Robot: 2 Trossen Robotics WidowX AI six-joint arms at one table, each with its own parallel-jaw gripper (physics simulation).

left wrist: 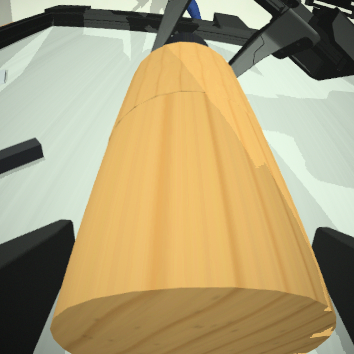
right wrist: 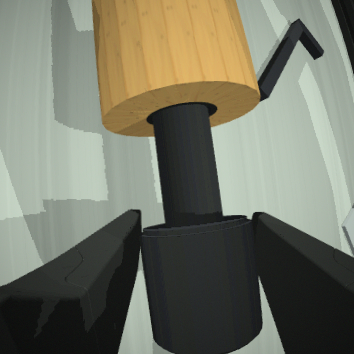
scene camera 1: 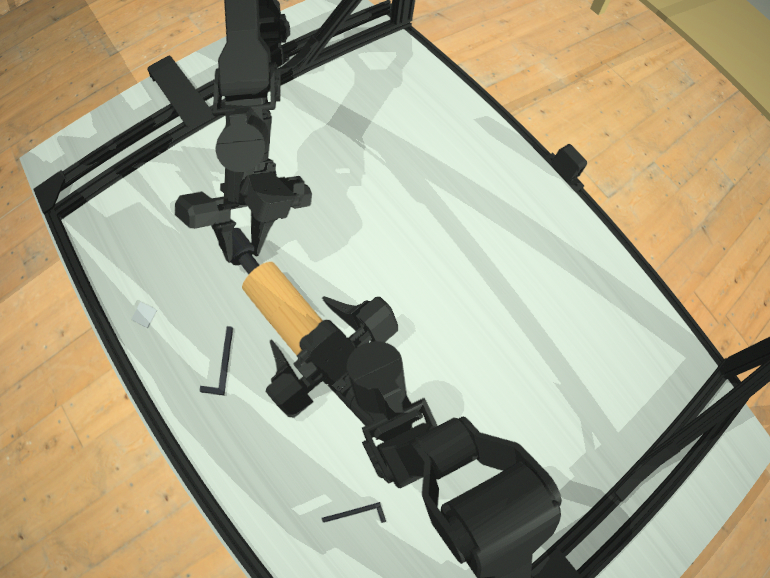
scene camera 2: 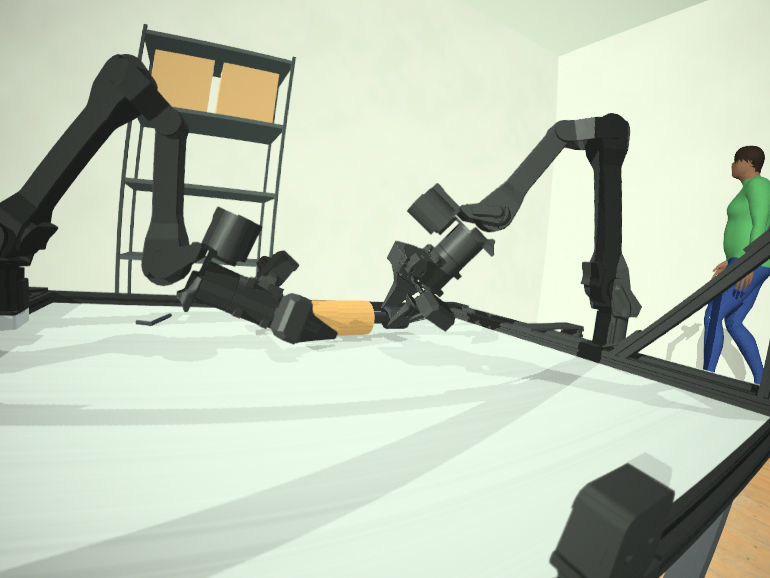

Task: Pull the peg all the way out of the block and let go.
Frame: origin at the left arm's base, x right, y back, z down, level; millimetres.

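Seen in the pictures: left gripper, fingertip midpoint: (scene camera 1: 297,319) (scene camera 2: 324,330); right gripper, fingertip midpoint: (right wrist: 196,222) (scene camera 1: 242,258) (scene camera 2: 384,319); right arm's base, link origin: (scene camera 2: 607,346).
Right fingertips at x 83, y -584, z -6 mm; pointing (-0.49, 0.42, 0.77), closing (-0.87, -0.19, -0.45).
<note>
Offsets run from my right fingertips to a thing's top centre. "pt": to the spot under its first point.
The wooden cylindrical block {dx +0, dy +99, dz -32 mm} (scene camera 1: 279,301) (scene camera 2: 354,317) (left wrist: 185,175) (right wrist: 170,55) lies on its side on the table. The black peg {dx +2, dy +23, dz -23 mm} (scene camera 1: 250,262) (left wrist: 186,38) (right wrist: 187,165) has its thin shaft in the hole at one end of the block; its thick head is outside. My right gripper (scene camera 1: 242,256) (right wrist: 196,222) is shut on the peg's thick head. My left gripper (scene camera 1: 298,319) (left wrist: 197,237) is open, with one finger on each side of the block's opposite end. In the left wrist view gaps are hard to judge beside the block. The shaft's inner end is hidden in the block.
One black L-shaped key {dx -115, dy +84, dz +17 mm} (scene camera 1: 226,360) (left wrist: 20,156) (right wrist: 280,60) lies near the block, another {dx -117, dy +365, dz +19 mm} (scene camera 1: 354,512) by the left arm. A small pale piece {dx -162, dy -40, dz +22 mm} (scene camera 1: 144,313) lies near the table's left edge. A black frame (scene camera 1: 497,118) borders the table, with a dark box {pt dx +484, dy +201, dz -19 mm} (scene camera 1: 569,163) (scene camera 2: 612,516) on it.
</note>
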